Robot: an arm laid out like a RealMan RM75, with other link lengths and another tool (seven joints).
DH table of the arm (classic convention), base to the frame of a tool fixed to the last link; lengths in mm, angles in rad. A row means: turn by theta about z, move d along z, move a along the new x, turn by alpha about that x. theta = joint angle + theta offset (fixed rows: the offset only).
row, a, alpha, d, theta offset
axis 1, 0, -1.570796, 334.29, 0
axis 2, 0, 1.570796, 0, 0
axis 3, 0, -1.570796, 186.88, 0
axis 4, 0, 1.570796, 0, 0
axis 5, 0, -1.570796, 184.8, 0
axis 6, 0, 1.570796, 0, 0
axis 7, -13.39, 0.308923, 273.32, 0.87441
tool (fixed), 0, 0, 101.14, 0
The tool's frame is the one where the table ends.
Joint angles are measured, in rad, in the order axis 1, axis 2, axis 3, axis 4, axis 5, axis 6, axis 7. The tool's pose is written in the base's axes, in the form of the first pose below.
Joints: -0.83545, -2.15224, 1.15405, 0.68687, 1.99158, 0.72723, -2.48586
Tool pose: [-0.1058 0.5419 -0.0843 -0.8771 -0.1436 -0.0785 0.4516]
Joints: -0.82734, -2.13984, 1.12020, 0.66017, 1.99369, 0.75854, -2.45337
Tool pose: [-0.1204 0.5372 -0.0845 -0.8799 -0.1485 -0.0719 0.4456]
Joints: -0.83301, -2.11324, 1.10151, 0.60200, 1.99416, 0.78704, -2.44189
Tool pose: [-0.1410 0.5287 -0.0893 -0.8851 -0.1615 -0.0578 0.4327]
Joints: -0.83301, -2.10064, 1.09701, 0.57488, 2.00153, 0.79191, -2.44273
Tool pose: [-0.1545 0.5251 -0.0907 -0.8861 -0.1686 -0.0470 0.4291]
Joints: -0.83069, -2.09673, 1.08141, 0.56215, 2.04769, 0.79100, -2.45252
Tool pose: [-0.1717 0.5225 -0.0906 -0.8864 -0.1701 -0.0286 0.4295]
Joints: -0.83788, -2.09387, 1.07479, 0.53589, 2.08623, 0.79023, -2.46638
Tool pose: [-0.1861 0.5161 -0.0958 -0.8891 -0.1733 -0.0107 0.4235]
